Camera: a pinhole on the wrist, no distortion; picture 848 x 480 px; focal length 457.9 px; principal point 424.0 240.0 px. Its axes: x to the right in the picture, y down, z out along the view. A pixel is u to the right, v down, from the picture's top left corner.
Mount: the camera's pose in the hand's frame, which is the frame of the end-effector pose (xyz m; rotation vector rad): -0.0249 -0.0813 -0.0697 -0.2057 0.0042 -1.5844
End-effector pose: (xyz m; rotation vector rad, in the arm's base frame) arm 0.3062 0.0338 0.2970 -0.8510 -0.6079 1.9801
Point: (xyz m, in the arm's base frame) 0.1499 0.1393 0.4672
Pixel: 488.3 363.8
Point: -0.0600 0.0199 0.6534
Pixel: 454.1 207.4
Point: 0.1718 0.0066 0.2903
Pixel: 78.4 306.0
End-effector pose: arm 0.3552 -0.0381 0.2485 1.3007 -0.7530 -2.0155
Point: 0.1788 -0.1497 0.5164
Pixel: 63.8 190.6
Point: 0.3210 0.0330 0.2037
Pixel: 503.9 220.2
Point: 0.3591 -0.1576 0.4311
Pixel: outside the picture
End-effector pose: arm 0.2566 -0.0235 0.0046 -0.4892 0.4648 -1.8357
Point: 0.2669 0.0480 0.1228
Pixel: 473.8 81.7
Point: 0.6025 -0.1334 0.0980
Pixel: 80.0 221.4
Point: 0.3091 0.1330 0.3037
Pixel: 616.8 16.1
